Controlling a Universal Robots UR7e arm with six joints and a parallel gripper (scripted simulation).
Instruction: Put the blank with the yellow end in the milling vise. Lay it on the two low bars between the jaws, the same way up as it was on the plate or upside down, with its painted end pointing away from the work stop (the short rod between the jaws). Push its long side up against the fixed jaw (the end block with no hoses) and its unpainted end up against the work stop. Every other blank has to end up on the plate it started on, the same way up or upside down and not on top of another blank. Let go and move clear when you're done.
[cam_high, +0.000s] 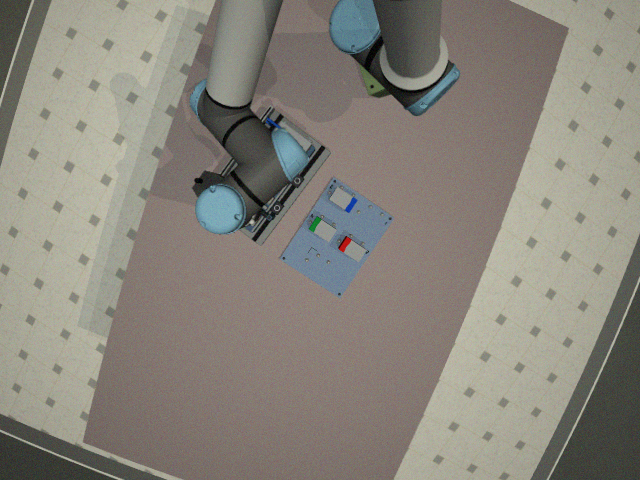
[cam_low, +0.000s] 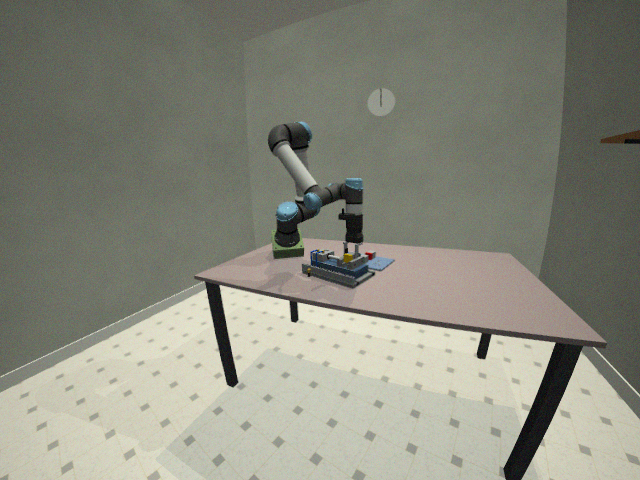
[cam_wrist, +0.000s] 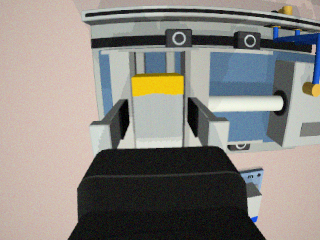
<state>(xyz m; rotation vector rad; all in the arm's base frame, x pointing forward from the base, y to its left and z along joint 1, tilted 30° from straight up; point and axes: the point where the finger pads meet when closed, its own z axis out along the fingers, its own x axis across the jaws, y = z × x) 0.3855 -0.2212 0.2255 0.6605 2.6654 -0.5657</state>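
The yellow-ended blank lies 20 mm below my hand. Also, from my hand: white rod: 70 mm behind, 50 mm to the left, 40 mm below; hosed block: 140 mm behind, 90 mm to the left, 40 mm below; milling vise: 60 mm behind, 40 mm to the left, 80 mm below.
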